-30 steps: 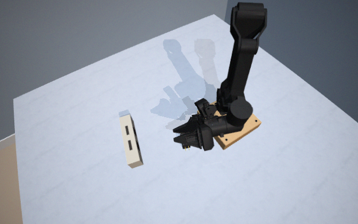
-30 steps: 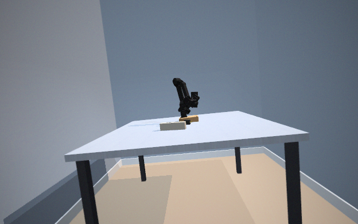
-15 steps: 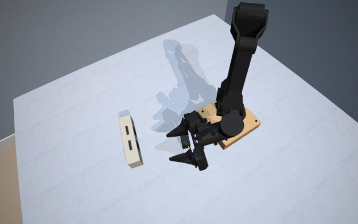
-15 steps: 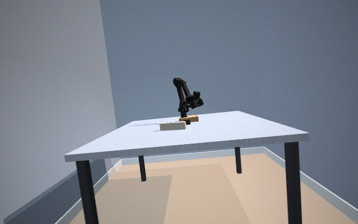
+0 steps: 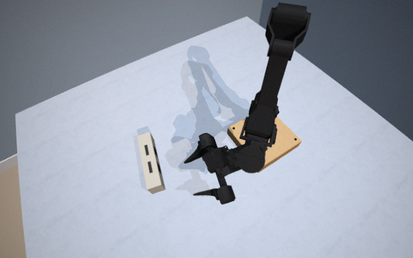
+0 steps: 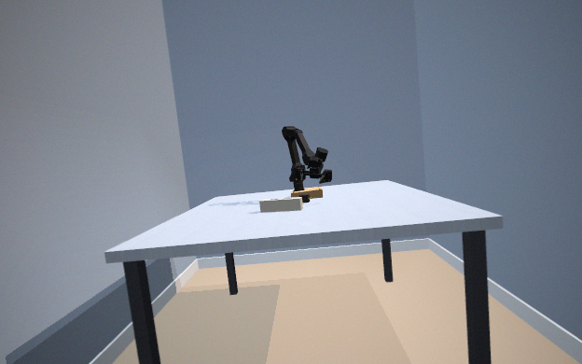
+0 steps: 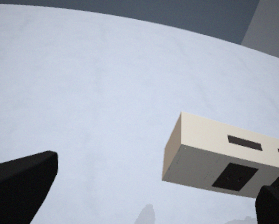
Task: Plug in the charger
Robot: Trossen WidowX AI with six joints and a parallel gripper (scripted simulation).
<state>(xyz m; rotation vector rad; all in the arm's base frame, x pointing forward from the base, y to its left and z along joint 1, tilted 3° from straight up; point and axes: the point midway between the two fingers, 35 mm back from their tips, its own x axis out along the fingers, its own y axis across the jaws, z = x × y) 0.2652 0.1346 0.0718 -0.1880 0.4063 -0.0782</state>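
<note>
My gripper tip is now 90 mm past the charger, 40 mm to the left of it and 90 mm above it.
</note>
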